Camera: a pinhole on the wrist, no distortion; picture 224 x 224 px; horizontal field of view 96.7 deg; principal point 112.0 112.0 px. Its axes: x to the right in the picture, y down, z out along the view. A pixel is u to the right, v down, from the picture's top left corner.
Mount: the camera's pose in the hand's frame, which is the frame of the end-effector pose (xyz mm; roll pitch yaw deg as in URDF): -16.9 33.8 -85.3 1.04 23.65 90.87
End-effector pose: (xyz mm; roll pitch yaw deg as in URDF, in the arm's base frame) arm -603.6 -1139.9 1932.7 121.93 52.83 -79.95
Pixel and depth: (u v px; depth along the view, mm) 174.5 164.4 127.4
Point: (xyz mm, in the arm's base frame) -676.3 -1209.6 2079.9
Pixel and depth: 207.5 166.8 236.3
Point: -792.6 -1295.1 2208.3
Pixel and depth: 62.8 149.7 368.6
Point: -922.8 -974.1 1954.2
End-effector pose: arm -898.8 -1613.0 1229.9 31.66 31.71 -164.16
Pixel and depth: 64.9 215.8 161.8
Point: -805.7 -1558.2 1407.8
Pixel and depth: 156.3 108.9 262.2
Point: -963.0 -1789.9 1421.6
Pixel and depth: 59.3 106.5 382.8
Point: -1107.0 -1485.1 1475.4
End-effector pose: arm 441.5 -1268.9 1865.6 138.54 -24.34 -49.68
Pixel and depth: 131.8 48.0 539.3
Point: 266.3 -1837.4 1969.6
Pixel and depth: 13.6 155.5 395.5
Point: 327.3 -1388.0 1393.1
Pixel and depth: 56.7 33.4 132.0
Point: 459.9 -1379.0 1871.8
